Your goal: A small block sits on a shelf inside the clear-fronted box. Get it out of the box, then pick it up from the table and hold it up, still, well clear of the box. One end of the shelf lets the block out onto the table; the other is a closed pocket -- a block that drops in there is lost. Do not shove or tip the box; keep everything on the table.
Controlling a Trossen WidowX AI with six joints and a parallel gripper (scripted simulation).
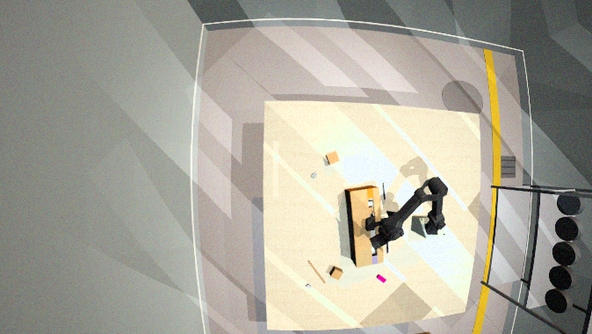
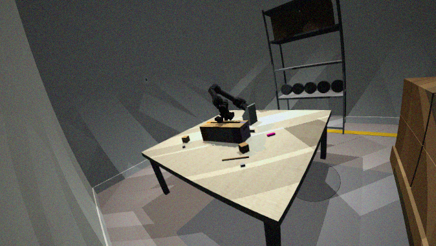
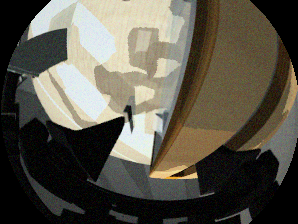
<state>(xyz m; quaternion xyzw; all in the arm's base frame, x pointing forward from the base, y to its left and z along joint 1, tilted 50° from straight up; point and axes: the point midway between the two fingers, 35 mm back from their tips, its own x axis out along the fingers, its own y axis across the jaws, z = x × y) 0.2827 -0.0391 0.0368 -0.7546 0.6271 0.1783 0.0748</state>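
The small tan block is 50 mm ahead of my gripper tip and 10 mm to the right of it. The rest, counted from my gripper tip: thin stick: 260 mm ahead, 360 mm to the left, 80 mm below; tan box: 20 mm ahead, 60 mm to the left, 20 mm below; magenta block: 110 mm behind, 390 mm to the left, 80 mm below.
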